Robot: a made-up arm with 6 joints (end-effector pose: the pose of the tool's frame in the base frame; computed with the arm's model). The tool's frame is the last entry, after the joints. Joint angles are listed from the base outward.
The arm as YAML. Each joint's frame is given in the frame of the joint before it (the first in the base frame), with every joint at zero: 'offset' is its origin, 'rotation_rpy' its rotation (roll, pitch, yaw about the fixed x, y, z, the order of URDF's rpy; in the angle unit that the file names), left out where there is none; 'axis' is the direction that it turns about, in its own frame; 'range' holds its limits. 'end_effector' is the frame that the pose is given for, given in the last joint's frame.
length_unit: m
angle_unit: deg
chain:
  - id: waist
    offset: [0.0, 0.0, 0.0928]
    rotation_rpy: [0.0, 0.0, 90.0]
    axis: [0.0, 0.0, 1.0]
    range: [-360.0, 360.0]
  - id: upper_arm
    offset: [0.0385, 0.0, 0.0]
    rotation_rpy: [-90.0, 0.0, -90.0]
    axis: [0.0, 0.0, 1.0]
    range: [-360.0, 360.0]
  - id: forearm
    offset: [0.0, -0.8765, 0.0]
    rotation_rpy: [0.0, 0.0, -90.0]
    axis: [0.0, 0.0, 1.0]
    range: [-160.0, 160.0]
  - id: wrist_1
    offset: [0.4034, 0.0, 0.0]
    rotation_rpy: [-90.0, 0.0, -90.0]
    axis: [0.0, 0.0, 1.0]
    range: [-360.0, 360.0]
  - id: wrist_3
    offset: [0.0, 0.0, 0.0]
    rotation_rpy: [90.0, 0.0, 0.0]
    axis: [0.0, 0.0, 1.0]
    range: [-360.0, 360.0]
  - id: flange
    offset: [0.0, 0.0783, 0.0]
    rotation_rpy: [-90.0, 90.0, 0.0]
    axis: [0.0, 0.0, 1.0]
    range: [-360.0, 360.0]
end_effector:
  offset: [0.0, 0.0, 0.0]
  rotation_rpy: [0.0, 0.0, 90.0]
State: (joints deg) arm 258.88 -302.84 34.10 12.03 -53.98 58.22
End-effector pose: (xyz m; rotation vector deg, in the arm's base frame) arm -0.2041 -1.1697 0.6202 39.36 -4.93 -37.56
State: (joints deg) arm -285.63 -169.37 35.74 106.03 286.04 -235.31
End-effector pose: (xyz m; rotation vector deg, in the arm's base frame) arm -0.0977 -0.4749 -1.0469 78.85 46.66 33.22
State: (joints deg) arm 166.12 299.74 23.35 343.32 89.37 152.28
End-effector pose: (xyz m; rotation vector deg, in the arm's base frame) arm 0.9125 -0.2420 0.8959 -9.29 -55.14 -46.15
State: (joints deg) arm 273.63 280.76 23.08 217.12 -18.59 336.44
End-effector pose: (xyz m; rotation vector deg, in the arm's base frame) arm -0.0255 1.2476 0.5389 -21.33 43.22 96.35
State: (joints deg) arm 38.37 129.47 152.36 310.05 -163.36 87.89
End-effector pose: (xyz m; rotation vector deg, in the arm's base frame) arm 0.2416 0.2623 -0.4112 -101.12 -101.45 -95.66
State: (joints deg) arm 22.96 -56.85 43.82 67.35 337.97 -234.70
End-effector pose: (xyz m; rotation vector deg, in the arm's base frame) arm -0.7891 -0.3219 1.0333 25.36 28.85 -138.07
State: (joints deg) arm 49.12 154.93 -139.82 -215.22 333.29 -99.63
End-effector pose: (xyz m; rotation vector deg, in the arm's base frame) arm 0.3282 0.4070 -0.2516 15.75 41.54 88.03
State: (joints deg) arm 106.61 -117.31 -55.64 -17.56 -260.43 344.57
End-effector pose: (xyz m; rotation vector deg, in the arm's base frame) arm 0.2426 -0.8666 -0.6877 79.50 -27.14 90.09
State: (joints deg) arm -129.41 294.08 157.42 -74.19 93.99 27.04
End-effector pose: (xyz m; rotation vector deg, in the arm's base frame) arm 0.2275 0.3346 0.4187 -108.74 -20.81 48.38
